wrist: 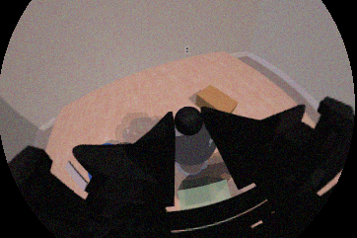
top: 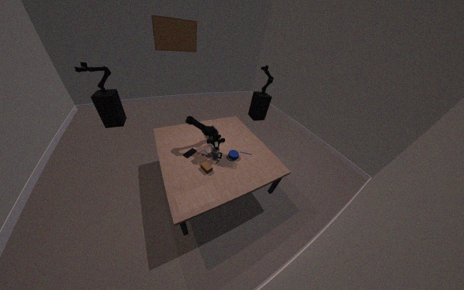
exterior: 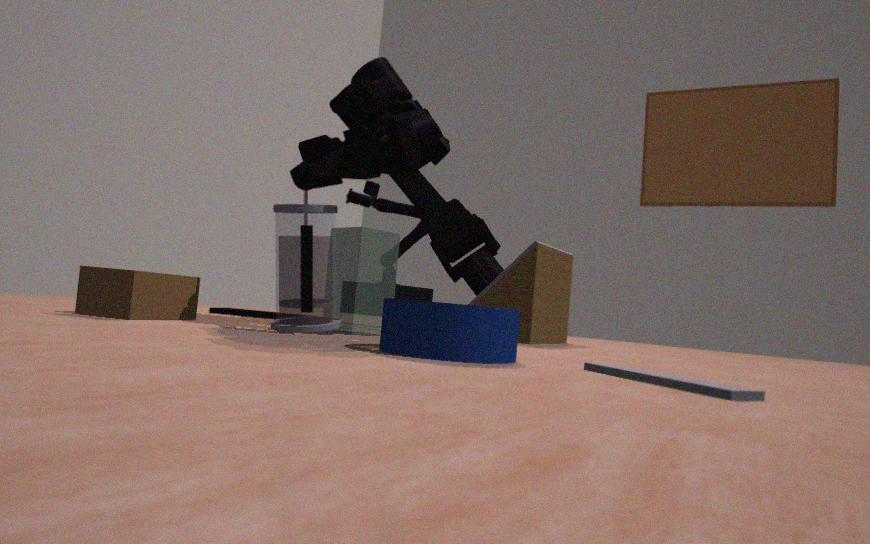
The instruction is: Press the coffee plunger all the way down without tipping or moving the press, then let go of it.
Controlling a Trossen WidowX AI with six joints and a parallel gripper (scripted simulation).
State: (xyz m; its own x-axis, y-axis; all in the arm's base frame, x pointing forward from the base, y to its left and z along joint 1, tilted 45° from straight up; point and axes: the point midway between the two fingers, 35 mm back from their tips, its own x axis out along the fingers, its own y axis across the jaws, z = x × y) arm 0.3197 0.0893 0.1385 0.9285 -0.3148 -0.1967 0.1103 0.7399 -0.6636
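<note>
My gripper tip is now 9 cm above the glass coffee press, 1 cm to the right of it and 1 cm past it. From my gripper tip the other things lie so: brown box 15 cm below, 13 cm to the right, 10 cm ahead; flat black slab 26 cm to the right, 17 cm below, 16 cm behind; thin grey strip 40 cm to the left, 17 cm below, 3 cm behind.
</note>
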